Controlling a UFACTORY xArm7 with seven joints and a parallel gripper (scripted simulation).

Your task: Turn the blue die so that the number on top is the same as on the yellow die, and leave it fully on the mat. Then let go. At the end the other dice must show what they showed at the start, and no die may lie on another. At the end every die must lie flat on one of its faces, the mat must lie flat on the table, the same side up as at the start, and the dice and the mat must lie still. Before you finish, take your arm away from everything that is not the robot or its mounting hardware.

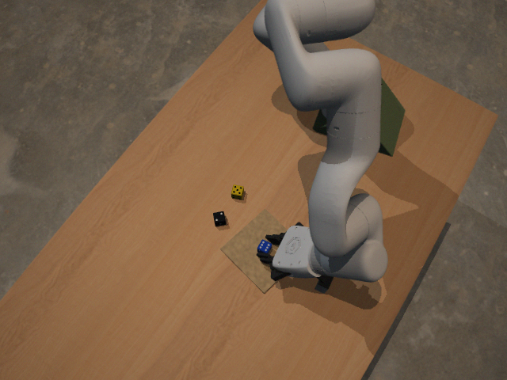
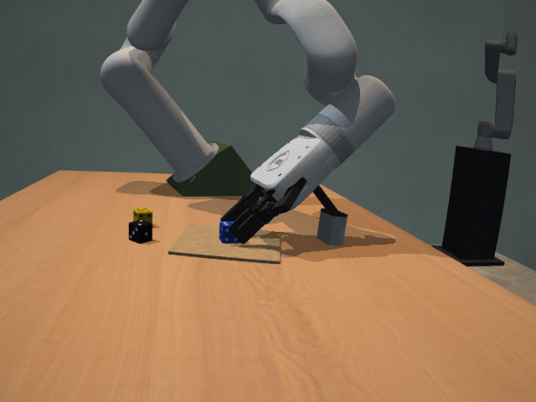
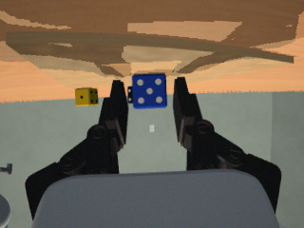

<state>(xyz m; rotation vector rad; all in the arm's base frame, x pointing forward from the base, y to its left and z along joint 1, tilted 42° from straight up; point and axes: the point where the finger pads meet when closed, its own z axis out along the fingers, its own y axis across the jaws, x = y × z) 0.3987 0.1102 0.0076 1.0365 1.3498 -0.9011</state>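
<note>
Right now the blue die is 2 cm to the right of my hand and 1 cm below it. From my hand the other things lie so: black die 14 cm to the right, 2 cm below, 1 cm ahead; then yellow die 15 cm to the right, 7 cm behind, 2 cm below; then tan mat 3 cm below, 2 cm to the right.
</note>
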